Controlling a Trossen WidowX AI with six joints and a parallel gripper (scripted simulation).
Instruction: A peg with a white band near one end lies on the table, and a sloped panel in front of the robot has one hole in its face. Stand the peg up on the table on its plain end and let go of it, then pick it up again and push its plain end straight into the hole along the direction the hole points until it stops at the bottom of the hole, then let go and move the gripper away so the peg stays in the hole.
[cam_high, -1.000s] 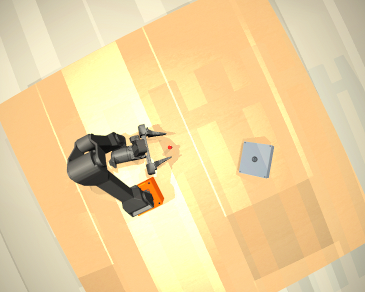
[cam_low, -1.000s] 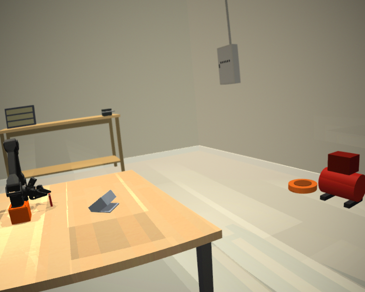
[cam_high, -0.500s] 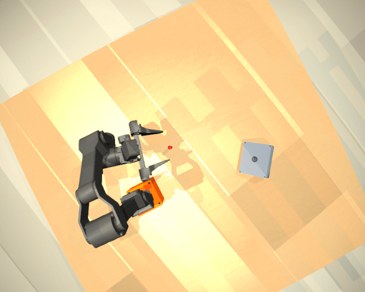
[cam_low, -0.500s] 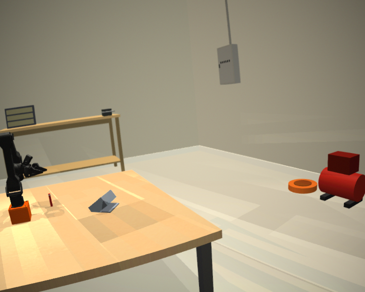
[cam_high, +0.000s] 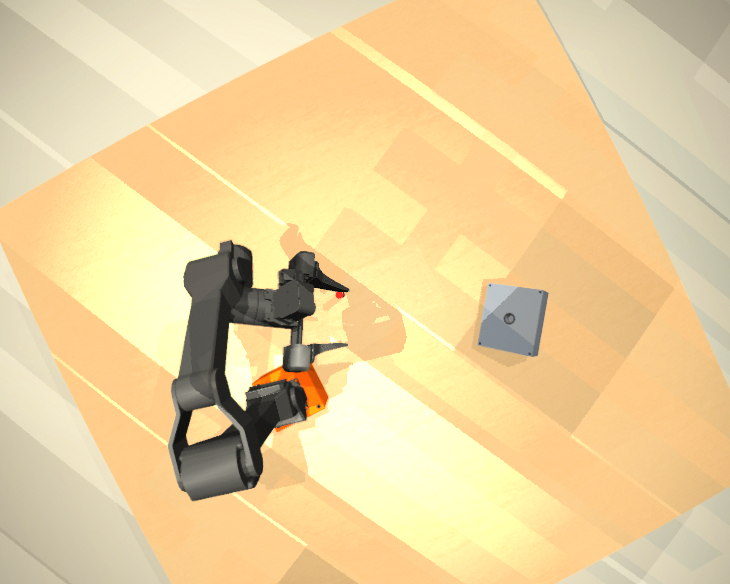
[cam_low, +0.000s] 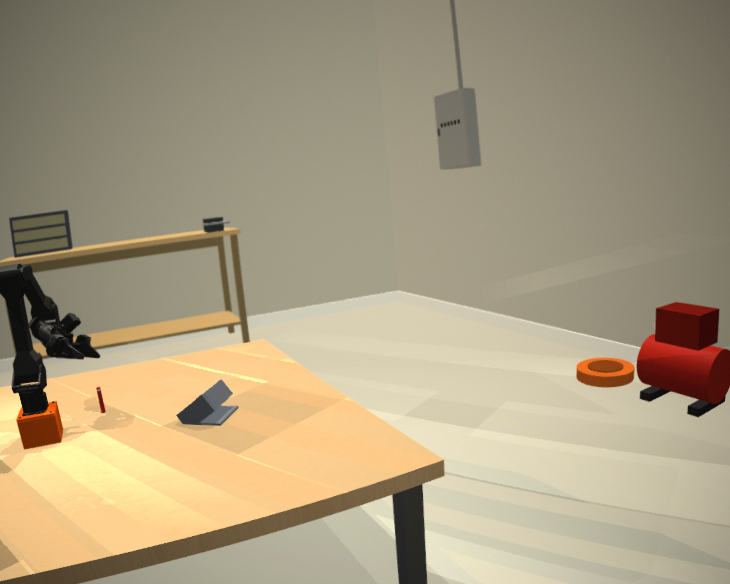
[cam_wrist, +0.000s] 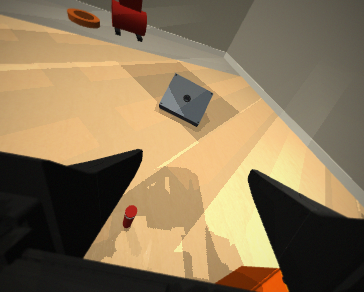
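Right now my gripper tip is 130 mm above the red peg, 40 mm to the right of it and 10 mm past it. Round my gripper tip: grey sloped panel 300 mm ahead, 150 mm below, 130 mm to the right.
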